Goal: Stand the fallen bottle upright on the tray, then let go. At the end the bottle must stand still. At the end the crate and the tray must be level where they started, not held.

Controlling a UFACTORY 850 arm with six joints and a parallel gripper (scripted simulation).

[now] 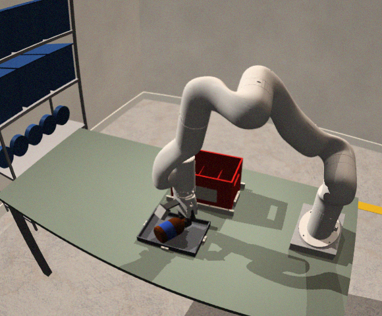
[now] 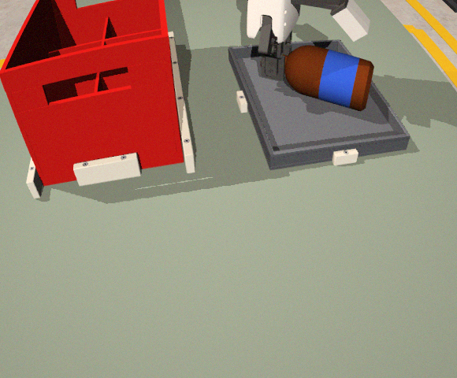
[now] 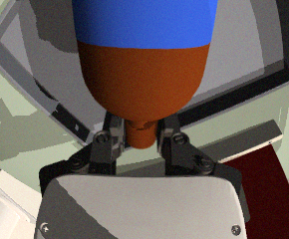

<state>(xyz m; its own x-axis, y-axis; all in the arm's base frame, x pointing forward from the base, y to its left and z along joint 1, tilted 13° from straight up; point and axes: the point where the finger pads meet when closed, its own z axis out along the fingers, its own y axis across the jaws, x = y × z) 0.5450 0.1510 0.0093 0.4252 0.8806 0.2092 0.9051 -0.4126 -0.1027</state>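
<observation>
The bottle lies 5 cm to the left of my hand and 2 cm ahead of it. Also, from my hand: grey tray: 5 cm to the left, 4 cm below, 3 cm ahead; then red crate: 24 cm to the right, 3 cm above, 2 cm ahead.
</observation>
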